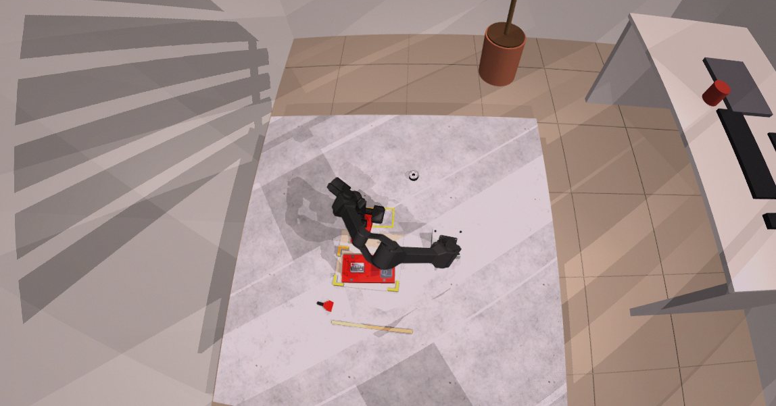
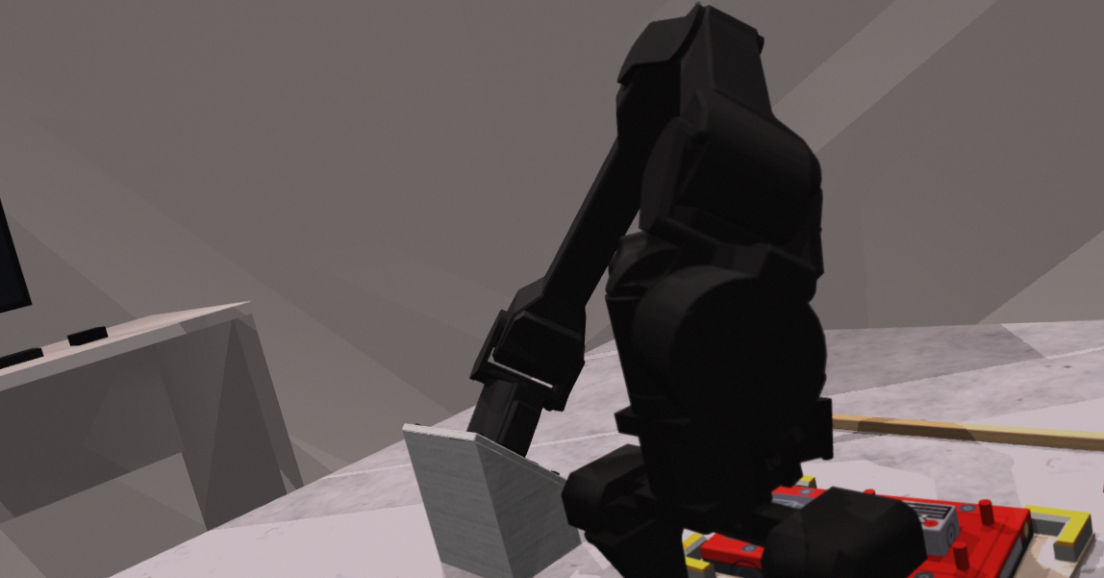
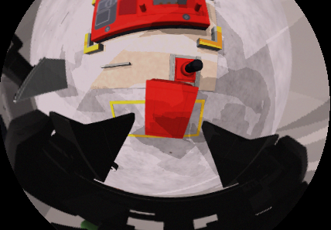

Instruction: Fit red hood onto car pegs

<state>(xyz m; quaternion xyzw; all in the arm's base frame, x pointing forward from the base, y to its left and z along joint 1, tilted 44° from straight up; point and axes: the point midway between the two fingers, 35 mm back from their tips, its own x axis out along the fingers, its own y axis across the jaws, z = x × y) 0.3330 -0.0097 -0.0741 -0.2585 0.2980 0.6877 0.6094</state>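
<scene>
The red hood lies 3 cm below my gripper tip. The rest, counted from my gripper tip: grey engine block (2 cm behind, 19 cm to the left, 3 cm below); then wooden strip (12 cm behind, 39 cm to the left, 5 cm below).
</scene>
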